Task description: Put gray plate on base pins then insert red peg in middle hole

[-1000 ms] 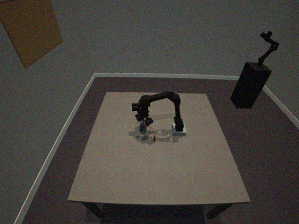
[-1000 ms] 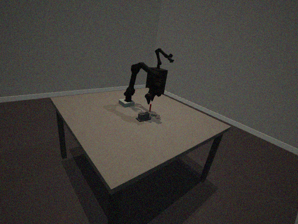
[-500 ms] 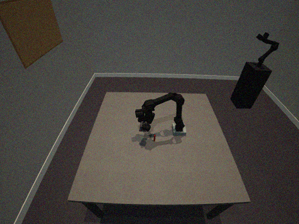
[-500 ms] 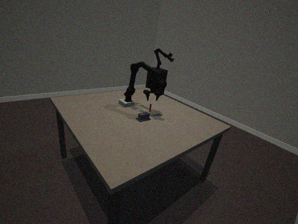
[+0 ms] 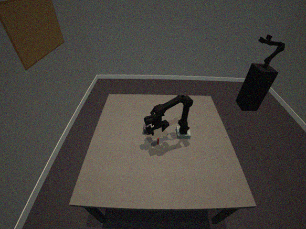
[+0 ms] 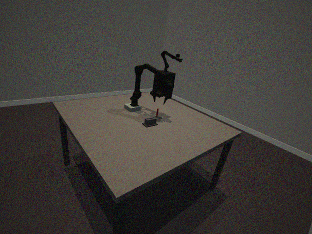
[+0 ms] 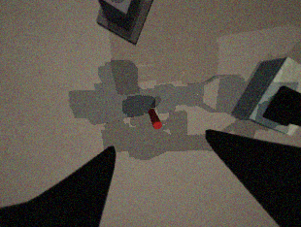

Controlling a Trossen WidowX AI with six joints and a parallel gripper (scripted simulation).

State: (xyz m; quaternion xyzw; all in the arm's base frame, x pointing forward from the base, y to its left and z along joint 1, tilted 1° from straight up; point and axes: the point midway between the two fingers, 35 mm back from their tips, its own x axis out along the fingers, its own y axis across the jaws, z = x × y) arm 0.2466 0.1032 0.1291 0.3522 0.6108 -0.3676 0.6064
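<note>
Right now my gripper tip is 10 cm above the red peg and 1 cm past it. From my gripper tip the other things lie so: gray plate: 17 cm to the right, 10 cm ahead, 9 cm below.
</note>
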